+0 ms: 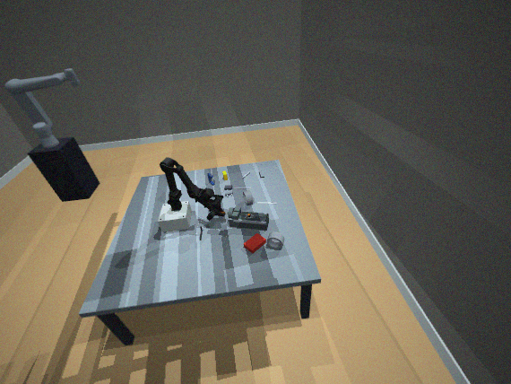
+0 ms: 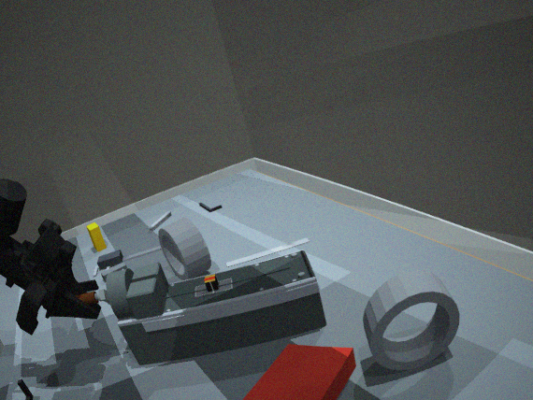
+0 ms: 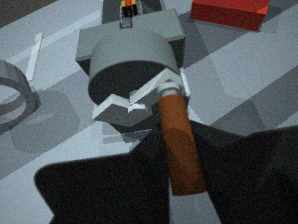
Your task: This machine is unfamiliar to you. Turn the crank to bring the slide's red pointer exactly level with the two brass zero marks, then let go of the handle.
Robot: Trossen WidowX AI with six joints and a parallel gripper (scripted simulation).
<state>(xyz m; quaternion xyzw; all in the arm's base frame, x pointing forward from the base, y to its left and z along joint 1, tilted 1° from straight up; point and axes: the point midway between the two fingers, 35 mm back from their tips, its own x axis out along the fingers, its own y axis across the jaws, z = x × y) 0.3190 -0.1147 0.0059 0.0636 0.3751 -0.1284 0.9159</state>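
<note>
The brown handle lies 20 mm behind my gripper tip and 30 mm above it. Also, from my gripper tip: yellow block: 20 mm behind, 570 mm to the left, 50 mm below; blue clamp: 130 mm behind, 520 mm to the left, 30 mm below; red pointer: 160 mm ahead, 20 mm to the right.
</note>
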